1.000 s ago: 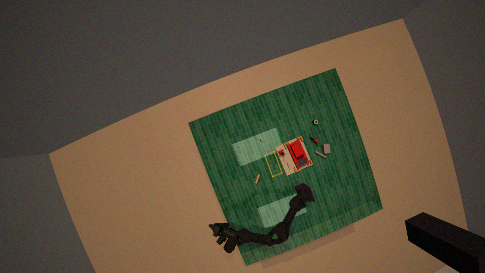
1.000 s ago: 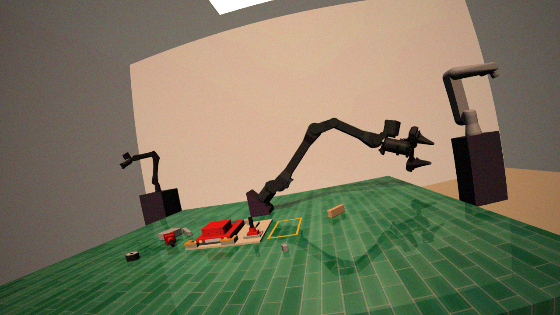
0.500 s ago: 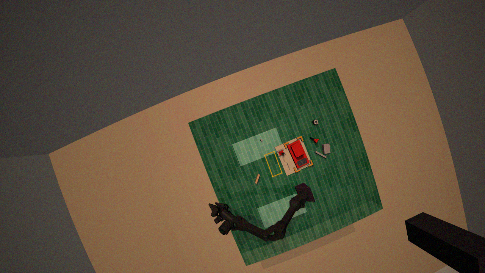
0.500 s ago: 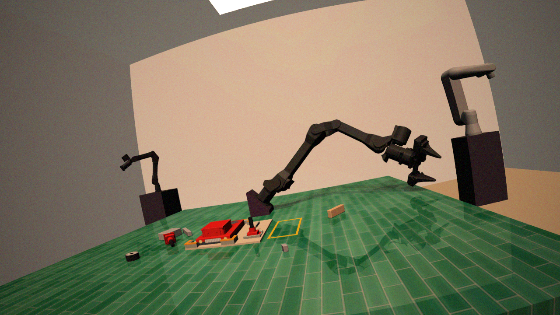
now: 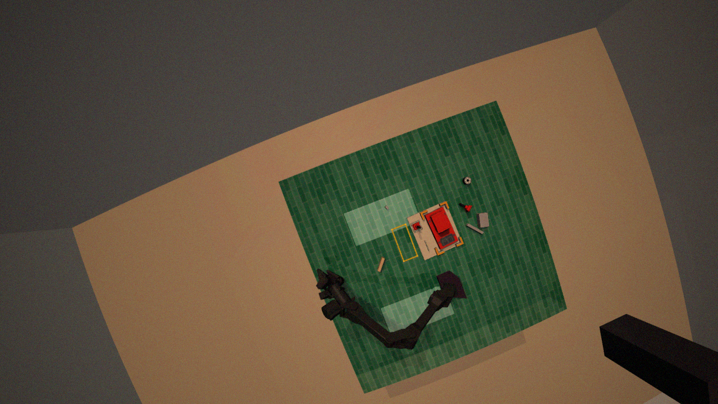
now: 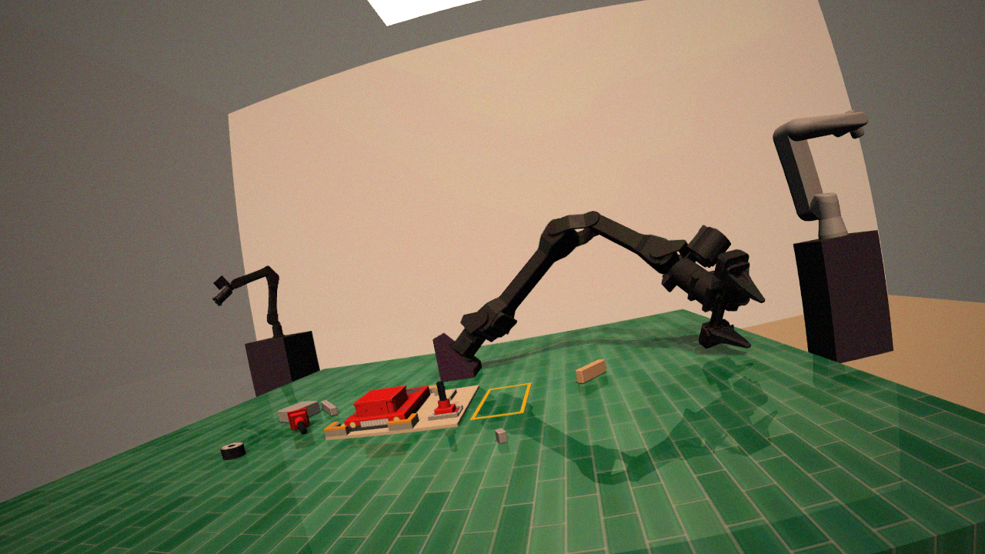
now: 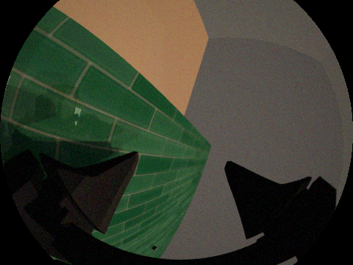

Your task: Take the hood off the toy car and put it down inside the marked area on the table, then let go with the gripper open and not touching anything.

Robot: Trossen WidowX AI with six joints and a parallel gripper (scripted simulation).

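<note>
My gripper tip is 5 cm short of the red hood, 65 cm to the left of it and 1 cm above it. Also, from my gripper tip: black wheel 20 cm ahead, 87 cm to the right, 5 cm below; tan block 8 cm behind, 29 cm to the right, 4 cm below.
</note>
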